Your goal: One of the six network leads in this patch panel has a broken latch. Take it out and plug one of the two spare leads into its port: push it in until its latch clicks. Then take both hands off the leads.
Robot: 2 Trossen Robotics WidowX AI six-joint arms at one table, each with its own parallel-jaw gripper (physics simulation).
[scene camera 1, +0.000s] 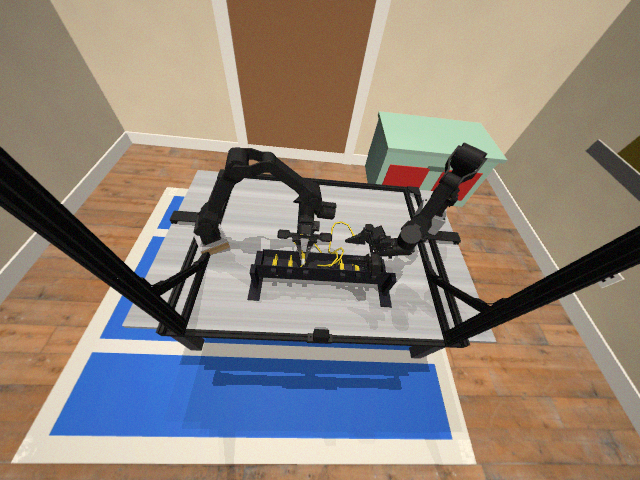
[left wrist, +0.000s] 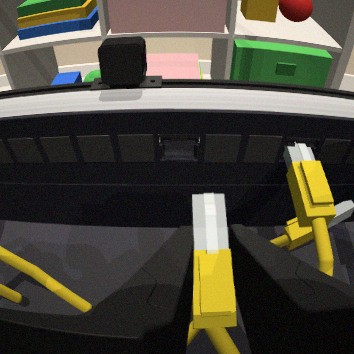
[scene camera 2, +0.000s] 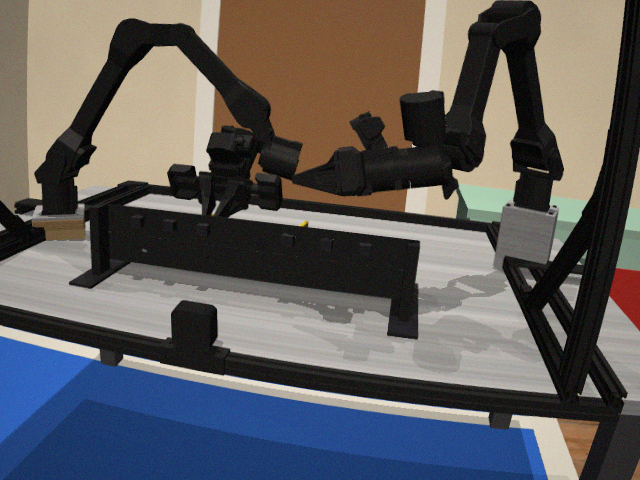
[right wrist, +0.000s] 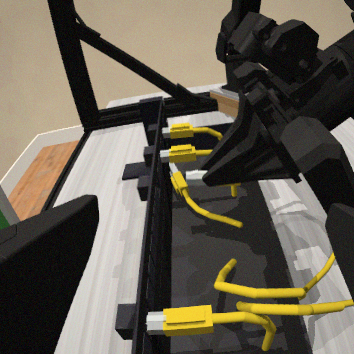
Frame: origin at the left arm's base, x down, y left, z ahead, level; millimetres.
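Where they show: left gripper, fingertip midpoint: (scene camera 1: 303, 260) (left wrist: 209, 236) (right wrist: 203, 176); right gripper, fingertip midpoint: (scene camera 1: 345, 250) (scene camera 2: 299, 180) (right wrist: 219, 212); left arm's base, link origin: (scene camera 1: 210, 236) (scene camera 2: 59, 210) (right wrist: 242, 86); right arm's base, link origin: (scene camera 2: 532, 206).
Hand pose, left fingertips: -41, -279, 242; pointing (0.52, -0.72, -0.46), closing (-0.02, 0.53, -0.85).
Note:
Each offset is from my left fingertips to the top centre of the thing, as dx, dy, dz. "spot": to the spot under its first point.
The black patch panel {-24, -56, +51} (scene camera 1: 328, 276) (scene camera 2: 270, 259) (left wrist: 95, 175) (right wrist: 154, 228) stands across the middle of the table. My left gripper (scene camera 1: 304, 249) (scene camera 2: 220, 209) (left wrist: 209, 236) is shut on a spare lead {spot: -5, +14, +10} (left wrist: 212, 277) (right wrist: 194, 174), a yellow plug with a grey tip. It holds the plug behind the panel, pointing at it, a little below and to the right of an empty port {-11, -46, -16} (left wrist: 179, 148). A neighbouring yellow lead (left wrist: 310, 189) (right wrist: 179, 182) sits tilted with its tip at the panel. Other leads {spot: -4, +33, -85} (right wrist: 180, 130) {-10, -97, +99} (right wrist: 186, 319) are plugged in. My right gripper (scene camera 1: 353, 240) (scene camera 2: 299, 178) is open and empty, hovering beside the left gripper.
Loose yellow cables {spot: -1, -45, +116} (right wrist: 260, 291) (left wrist: 42, 277) lie on the dark tray behind the panel. A black camera block {spot: +49, -247, -68} (scene camera 2: 194, 326) (left wrist: 122, 61) sits on the table's front rail. A green cabinet (scene camera 1: 428, 152) stands beyond the table's far right corner.

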